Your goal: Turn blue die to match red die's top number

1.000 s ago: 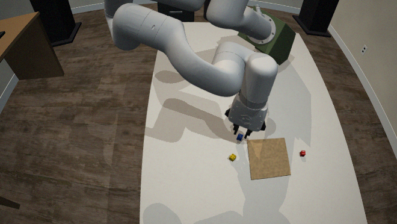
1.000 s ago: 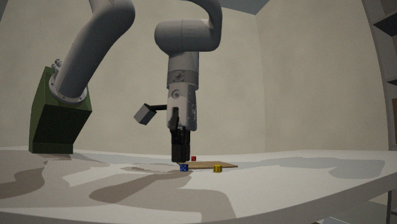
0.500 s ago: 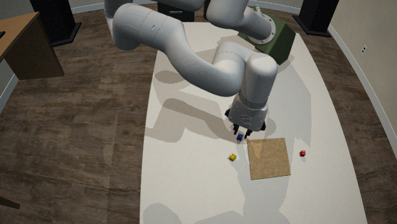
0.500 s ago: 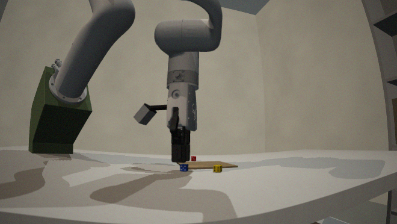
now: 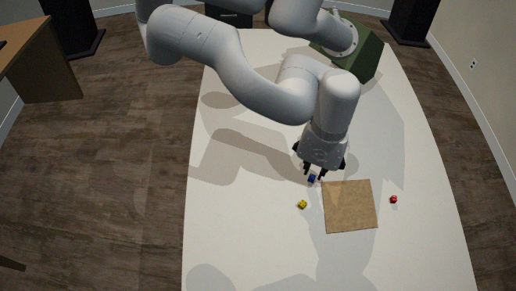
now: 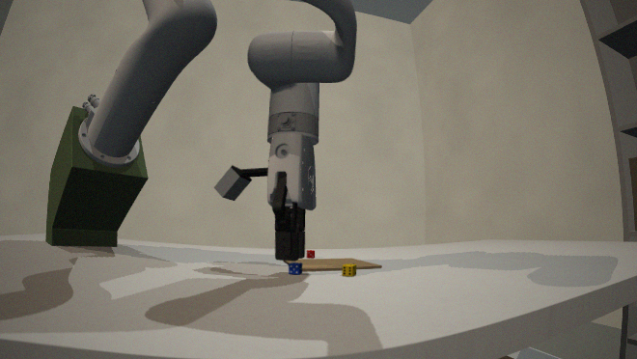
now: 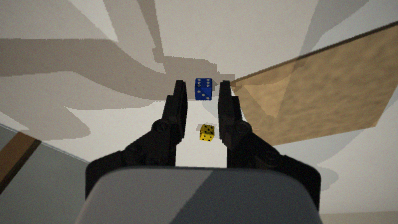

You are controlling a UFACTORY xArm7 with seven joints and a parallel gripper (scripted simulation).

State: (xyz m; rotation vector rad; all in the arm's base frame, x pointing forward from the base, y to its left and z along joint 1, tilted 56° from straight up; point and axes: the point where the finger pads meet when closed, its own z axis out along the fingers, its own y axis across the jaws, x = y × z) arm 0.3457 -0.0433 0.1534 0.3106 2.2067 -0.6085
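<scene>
The blue die lies 3 cm below my hand and 1 cm ahead of it. From my hand the other things lie so: mat (9 cm ahead, 8 cm to the left, 4 cm below); then red die (21 cm to the left, 11 cm ahead, 3 cm below); then yellow die (7 cm ahead, 4 cm to the right, 3 cm below).
</scene>
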